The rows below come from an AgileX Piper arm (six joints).
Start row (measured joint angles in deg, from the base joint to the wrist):
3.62 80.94 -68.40 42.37 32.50 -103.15
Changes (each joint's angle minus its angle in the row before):
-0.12 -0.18 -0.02 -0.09 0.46 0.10
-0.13 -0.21 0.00 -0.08 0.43 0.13
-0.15 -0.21 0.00 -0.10 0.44 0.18
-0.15 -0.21 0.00 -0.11 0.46 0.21
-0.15 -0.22 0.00 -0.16 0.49 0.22
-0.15 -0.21 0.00 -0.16 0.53 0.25
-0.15 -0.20 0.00 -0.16 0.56 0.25
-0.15 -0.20 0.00 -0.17 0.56 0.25
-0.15 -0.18 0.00 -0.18 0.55 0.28
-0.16 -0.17 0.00 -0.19 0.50 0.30
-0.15 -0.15 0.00 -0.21 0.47 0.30
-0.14 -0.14 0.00 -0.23 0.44 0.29
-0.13 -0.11 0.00 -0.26 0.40 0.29
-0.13 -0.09 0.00 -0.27 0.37 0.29
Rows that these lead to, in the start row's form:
3.50 80.76 -68.42 42.28 32.96 -103.05
3.37 80.55 -68.42 42.20 33.39 -102.92
3.22 80.34 -68.42 42.10 33.83 -102.74
3.07 80.13 -68.42 41.99 34.29 -102.53
2.92 79.91 -68.42 41.83 34.78 -102.31
2.77 79.70 -68.42 41.67 35.31 -102.06
2.62 79.50 -68.42 41.51 35.87 -101.81
2.47 79.30 -68.42 41.34 36.43 -101.56
2.32 79.12 -68.42 41.16 36.98 -101.28
2.16 78.95 -68.42 40.97 37.48 -100.98
2.01 78.80 -68.42 40.76 37.95 -100.68
1.87 78.66 -68.42 40.53 38.39 -100.39
1.74 78.55 -68.42 40.27 38.79 -100.10
1.61 78.46 -68.42 40.00 39.16 -99.81

